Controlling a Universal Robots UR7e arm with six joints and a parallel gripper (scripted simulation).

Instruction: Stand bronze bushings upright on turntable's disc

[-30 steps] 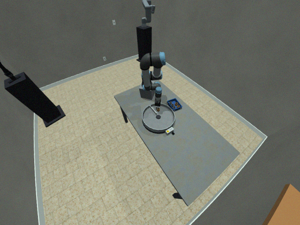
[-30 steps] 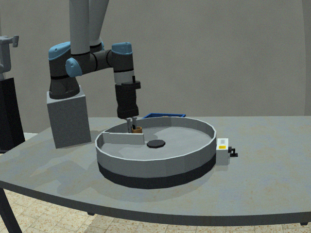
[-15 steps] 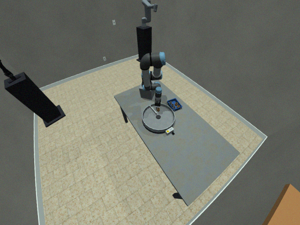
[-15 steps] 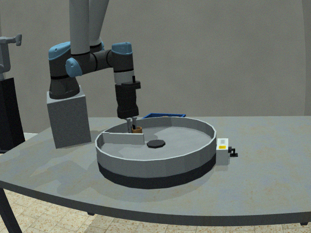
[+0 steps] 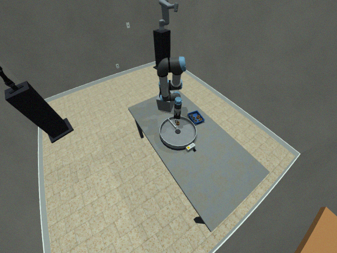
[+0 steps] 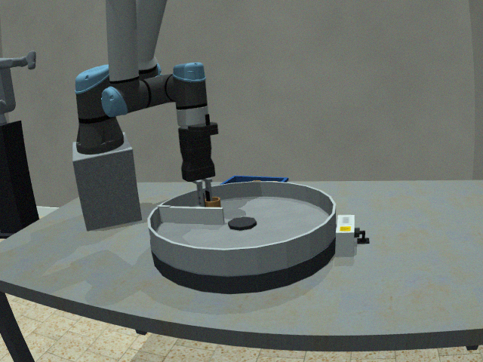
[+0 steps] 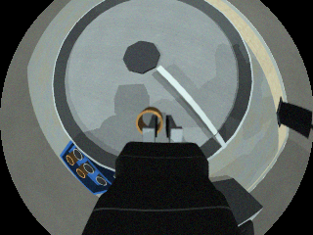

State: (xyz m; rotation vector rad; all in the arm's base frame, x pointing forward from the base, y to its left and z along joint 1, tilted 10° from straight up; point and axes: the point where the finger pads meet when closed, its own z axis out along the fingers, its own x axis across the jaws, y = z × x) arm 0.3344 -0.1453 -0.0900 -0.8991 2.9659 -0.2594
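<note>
Now: the blue crate 100 mm ahead of my hand, 270 mm to the left of it and 70 mm below it. Also, from my hand: turntable disc (90 mm ahead, 70 mm to the right, 40 mm below).
</note>
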